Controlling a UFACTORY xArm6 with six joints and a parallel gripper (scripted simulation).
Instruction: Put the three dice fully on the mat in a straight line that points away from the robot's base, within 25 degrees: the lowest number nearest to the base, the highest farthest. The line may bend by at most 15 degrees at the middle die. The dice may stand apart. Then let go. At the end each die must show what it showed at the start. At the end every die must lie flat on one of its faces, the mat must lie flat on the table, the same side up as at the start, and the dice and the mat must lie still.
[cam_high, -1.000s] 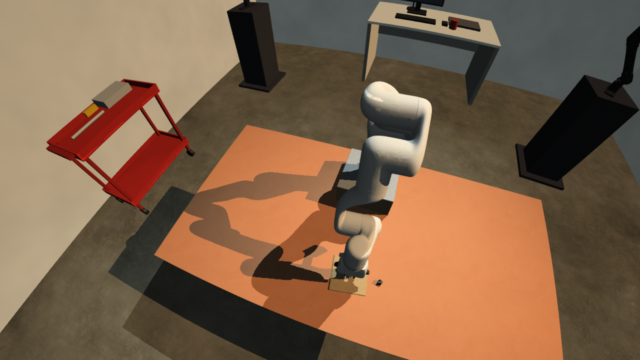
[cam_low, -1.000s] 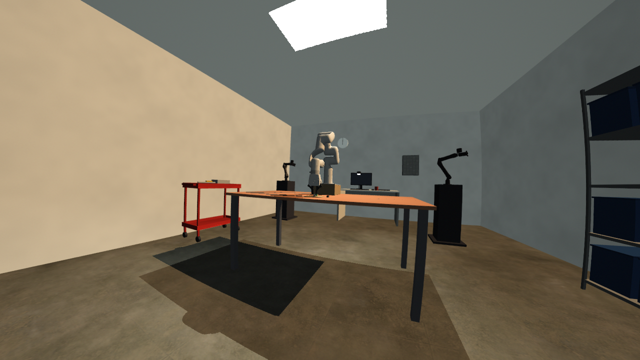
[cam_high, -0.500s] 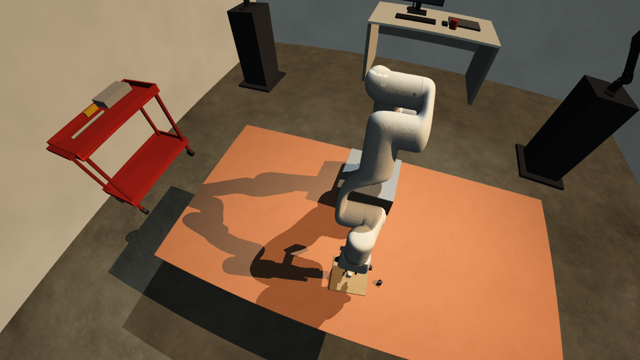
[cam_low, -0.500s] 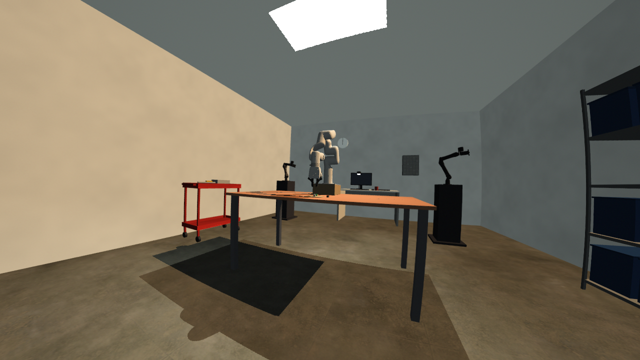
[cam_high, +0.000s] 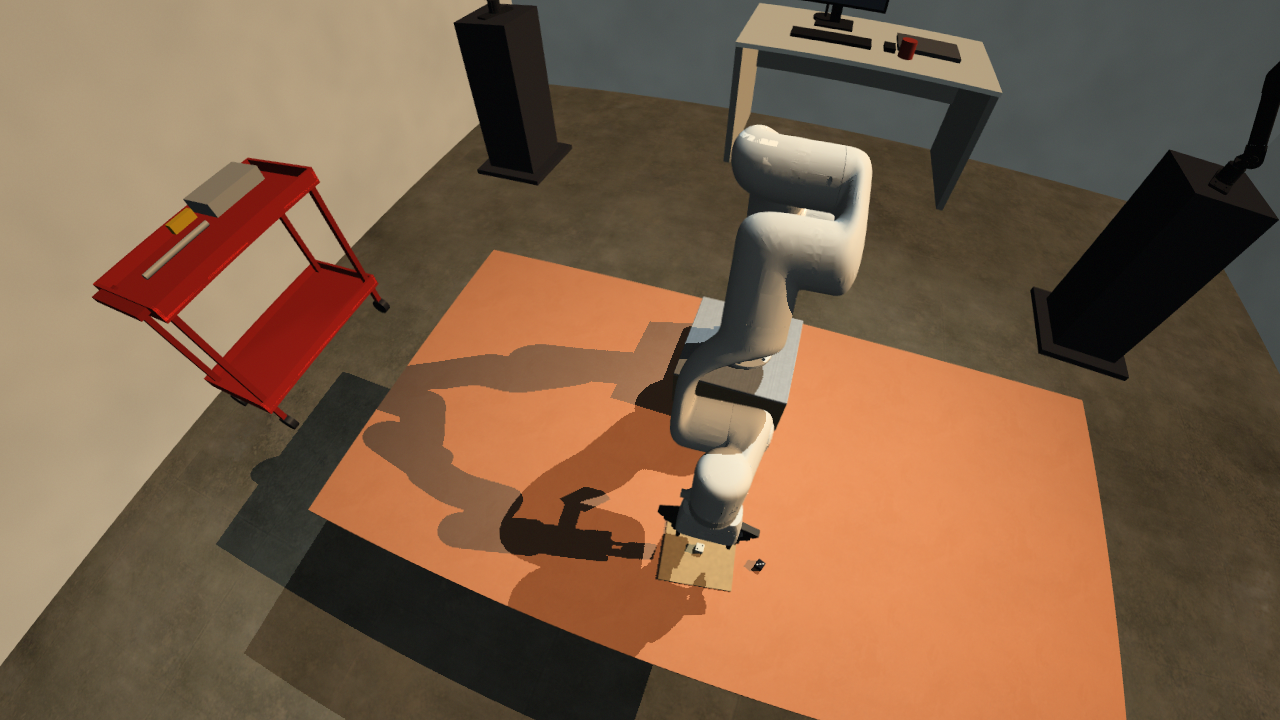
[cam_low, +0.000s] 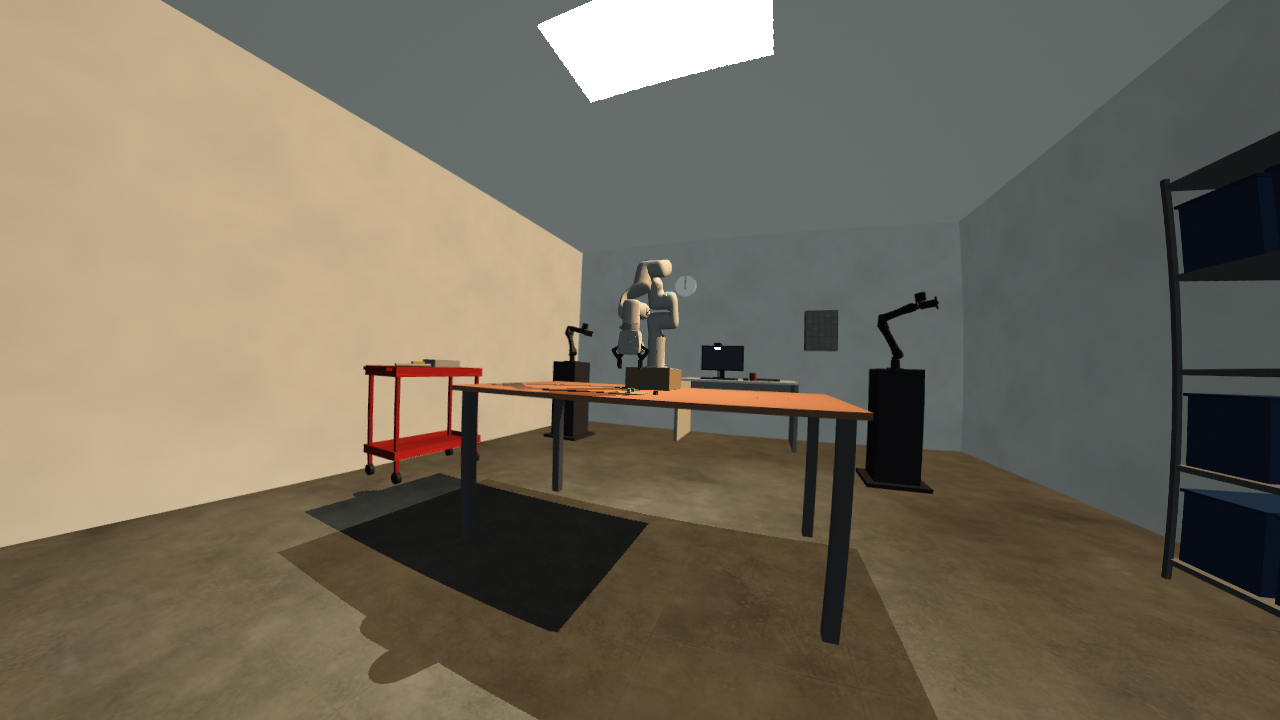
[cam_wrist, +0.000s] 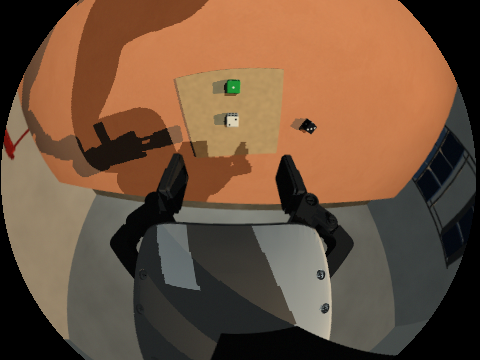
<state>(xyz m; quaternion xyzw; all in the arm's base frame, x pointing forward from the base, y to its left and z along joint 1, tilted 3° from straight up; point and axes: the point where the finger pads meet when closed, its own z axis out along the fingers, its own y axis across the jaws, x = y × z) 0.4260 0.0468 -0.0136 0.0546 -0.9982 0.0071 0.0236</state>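
My gripper is now 10 mm past the black die, 120 mm to the right of it and 110 mm above it. Also, from my hand: green die 50 mm behind, 10 mm to the right, 100 mm below; then white die 100 mm below; then tan mat 110 mm below.
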